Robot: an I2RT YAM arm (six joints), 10 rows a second.
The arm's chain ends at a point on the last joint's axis. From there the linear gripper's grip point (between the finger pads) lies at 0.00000 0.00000 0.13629 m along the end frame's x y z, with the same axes.
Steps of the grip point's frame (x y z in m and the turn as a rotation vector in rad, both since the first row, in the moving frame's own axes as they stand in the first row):
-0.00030 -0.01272 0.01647 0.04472 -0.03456 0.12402
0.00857 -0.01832 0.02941 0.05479 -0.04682 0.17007
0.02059 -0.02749 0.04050 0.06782 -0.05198 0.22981
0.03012 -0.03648 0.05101 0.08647 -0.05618 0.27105
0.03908 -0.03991 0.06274 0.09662 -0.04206 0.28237
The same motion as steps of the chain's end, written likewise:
0.00402 -0.00635 0.01669 0.04472 -0.03456 0.12402
0.01428 -0.01035 0.02976 0.05479 -0.04682 0.17007
0.02655 -0.01753 0.04100 0.06782 -0.05198 0.22981
0.03608 -0.02383 0.05173 0.08647 -0.05618 0.27105
0.04288 -0.02614 0.06349 0.09662 -0.04206 0.28237

